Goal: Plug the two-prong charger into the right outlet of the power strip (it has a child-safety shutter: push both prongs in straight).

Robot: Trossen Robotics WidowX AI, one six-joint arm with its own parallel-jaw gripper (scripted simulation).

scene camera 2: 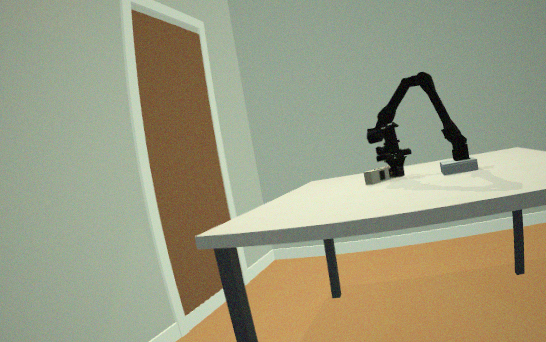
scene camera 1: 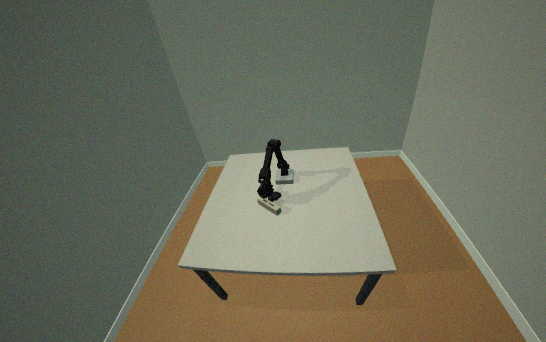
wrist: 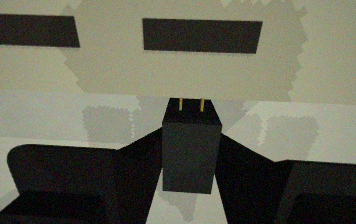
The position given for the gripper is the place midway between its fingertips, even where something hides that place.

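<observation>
Wrist camera: two-prong charger (wrist: 191, 129), carried by the gripper (wrist: 188, 133).
</observation>
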